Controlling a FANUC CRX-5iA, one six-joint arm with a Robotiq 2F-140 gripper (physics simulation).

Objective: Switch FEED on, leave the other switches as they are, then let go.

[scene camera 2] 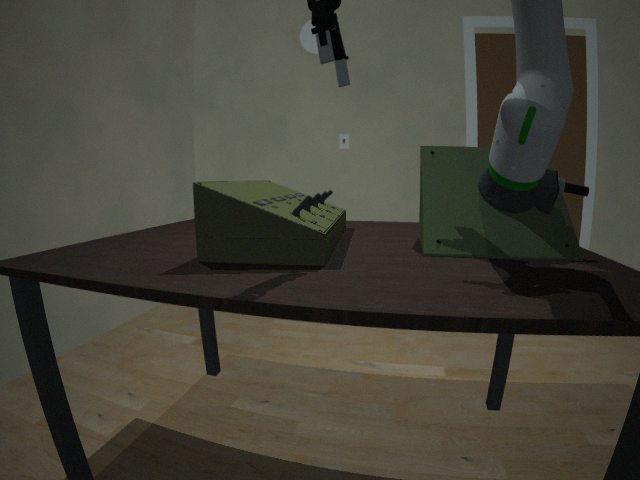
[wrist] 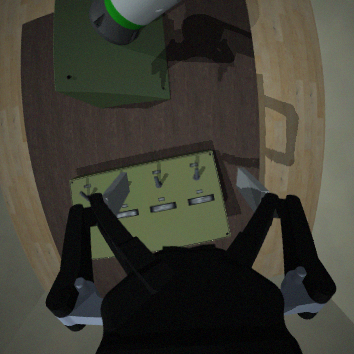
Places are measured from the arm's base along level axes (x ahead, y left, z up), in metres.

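Where they show: gripper, fingertip midpoint: [scene camera 2: 336,74] [wrist: 182,179]; arm's base, link origin: [scene camera 2: 508,189] [wrist: 114,20].
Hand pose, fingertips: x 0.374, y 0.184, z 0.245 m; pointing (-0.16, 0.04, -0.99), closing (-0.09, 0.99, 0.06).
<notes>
Things, the pixels of their top centre, and the offset from my fingertips. Level surfaces: height alone.
- FEED lever, top centre: [scene camera 2: 302,195] [wrist: 197,174] 0.051 m ahead, 0.069 m left, 0.258 m down
- FEED label, top centre: [scene camera 2: 263,200] [wrist: 200,199] 0.132 m ahead, 0.088 m left, 0.269 m down
- neighbouring lever, top centre: [scene camera 2: 312,192] [wrist: 156,182] 0.079 m ahead, 0.048 m right, 0.258 m down
- dark table, surface height: 0.386 m down
A green sloped switch panel [scene camera 2: 258,232] [wrist: 160,235] stands on the table and carries a row of toggle levers. The FEED lever [scene camera 2: 301,207] [wrist: 196,173] is the nearest in the scene view and the rightmost in the wrist view; in the scene view it leans toward the low edge, away from its label. The FEED label [scene camera 2: 262,202] [wrist: 201,199] is too blurred to read. The neighbouring lever [wrist: 158,181] leans alike; another is hidden behind the left finger. My gripper [scene camera 2: 334,68] [wrist: 182,179] is open and empty, high above the panel, touching no switch.
A green box [scene camera 2: 449,201] [wrist: 107,75] stands on the dark table [scene camera 2: 382,289] [wrist: 210,110], right of the panel in the scene view. The white arm section [scene camera 2: 522,134] [wrist: 137,10] is in front of it there. A door and wall are behind.
</notes>
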